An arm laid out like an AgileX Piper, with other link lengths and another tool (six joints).
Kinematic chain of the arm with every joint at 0, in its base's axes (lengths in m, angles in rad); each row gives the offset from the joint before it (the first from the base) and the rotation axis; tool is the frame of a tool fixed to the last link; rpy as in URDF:
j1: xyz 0 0 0.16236 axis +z
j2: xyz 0 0 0 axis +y
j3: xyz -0.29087 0 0.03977 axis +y
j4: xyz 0.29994 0 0.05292 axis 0.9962 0 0.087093
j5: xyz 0 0 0 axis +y
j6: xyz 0.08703 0 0.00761 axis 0.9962 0 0.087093
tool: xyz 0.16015 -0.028 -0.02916 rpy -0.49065 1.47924 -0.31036
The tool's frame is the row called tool.
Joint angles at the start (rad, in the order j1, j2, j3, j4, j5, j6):
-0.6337, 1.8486, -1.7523, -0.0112, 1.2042, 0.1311
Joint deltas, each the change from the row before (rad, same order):
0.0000, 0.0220, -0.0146, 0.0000, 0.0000, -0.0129
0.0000, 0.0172, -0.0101, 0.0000, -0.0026, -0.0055
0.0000, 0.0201, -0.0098, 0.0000, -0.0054, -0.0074
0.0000, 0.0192, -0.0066, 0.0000, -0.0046, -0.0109
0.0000, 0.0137, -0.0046, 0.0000, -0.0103, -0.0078
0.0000, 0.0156, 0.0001, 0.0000, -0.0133, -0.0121
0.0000, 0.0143, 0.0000, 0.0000, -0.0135, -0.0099
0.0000, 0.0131, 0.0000, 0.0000, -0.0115, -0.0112
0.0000, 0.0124, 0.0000, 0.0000, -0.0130, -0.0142
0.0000, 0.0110, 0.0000, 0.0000, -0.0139, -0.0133
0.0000, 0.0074, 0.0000, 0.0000, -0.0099, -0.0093
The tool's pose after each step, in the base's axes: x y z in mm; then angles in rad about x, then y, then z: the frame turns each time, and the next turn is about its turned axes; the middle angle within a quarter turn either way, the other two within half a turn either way. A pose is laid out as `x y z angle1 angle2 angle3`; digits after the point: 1 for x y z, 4 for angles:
362.3 -297.8 205.1 3.0633 0.3947 -2.4363
365.2 -300.2 200.6 3.0668 0.3903 -2.4423
368.5 -303.1 194.7 3.0708 0.3854 -2.4503
371.0 -305.6 188.0 3.0771 0.3774 -2.4621
374.1 -308.3 183.4 3.0773 0.3773 -2.4701
376.9 -311.0 176.4 3.0803 0.3737 -2.4829
379.6 -313.5 170.0 3.0820 0.3716 -2.4932
381.8 -315.8 164.1 3.0844 0.3687 -2.5049
384.3 -318.4 158.5 3.0857 0.3672 -2.5196
386.9 -321.0 153.7 3.0855 0.3676 -2.5332
388.8 -322.8 150.4 3.0850 0.3682 -2.5428

